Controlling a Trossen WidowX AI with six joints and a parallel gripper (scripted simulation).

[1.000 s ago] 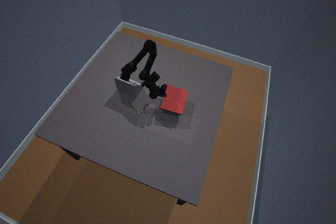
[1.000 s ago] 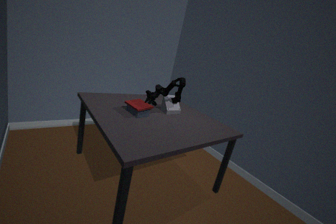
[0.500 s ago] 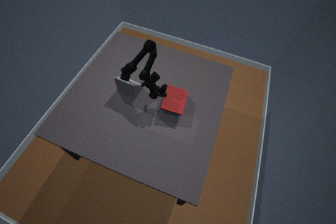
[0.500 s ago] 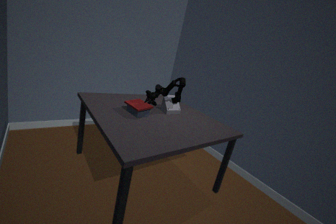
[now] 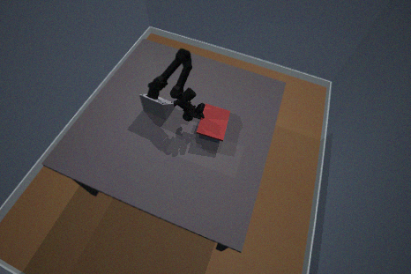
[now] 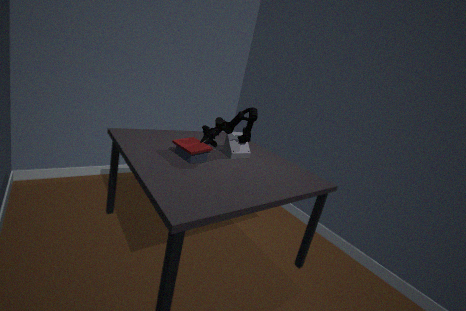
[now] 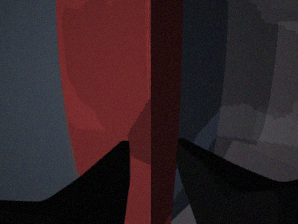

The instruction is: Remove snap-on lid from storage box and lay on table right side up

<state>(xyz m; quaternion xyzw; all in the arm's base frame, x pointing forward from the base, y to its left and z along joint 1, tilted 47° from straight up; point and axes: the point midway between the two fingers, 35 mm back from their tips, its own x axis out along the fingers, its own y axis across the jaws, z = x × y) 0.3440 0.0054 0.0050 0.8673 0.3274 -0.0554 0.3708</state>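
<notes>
Now: gripper tip 80 mm short of the red lid and 10 mm to the right of it. From my gripper tip the other things lie so: grey storage box: 70 mm ahead, 10 mm to the left, 50 mm below.
</notes>
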